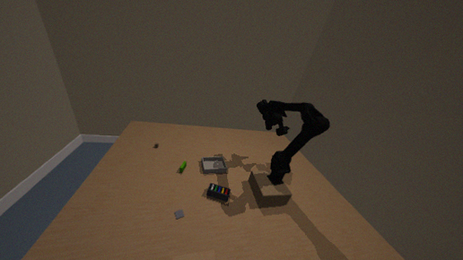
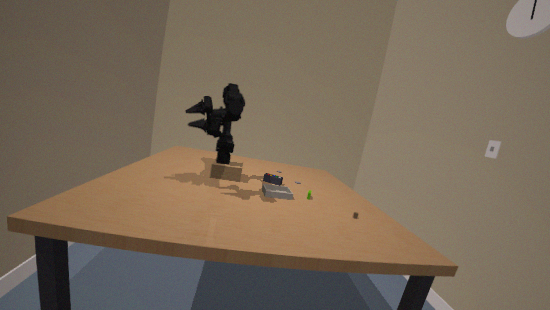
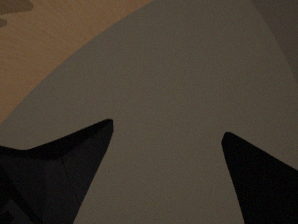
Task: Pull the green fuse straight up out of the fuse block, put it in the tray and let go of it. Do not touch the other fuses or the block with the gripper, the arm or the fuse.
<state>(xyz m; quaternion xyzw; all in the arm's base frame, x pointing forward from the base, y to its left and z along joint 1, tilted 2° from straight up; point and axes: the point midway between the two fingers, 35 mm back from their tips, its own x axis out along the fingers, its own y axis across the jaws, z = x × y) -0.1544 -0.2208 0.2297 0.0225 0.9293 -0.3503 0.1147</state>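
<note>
The green fuse lies 500 mm ahead of my gripper tip, 170 mm to the left of it and 260 mm below it. Round my gripper tip: grey tray (440 mm ahead, 290 mm below); then dark peg (740 mm ahead, 230 mm to the right, 280 mm below).
</note>
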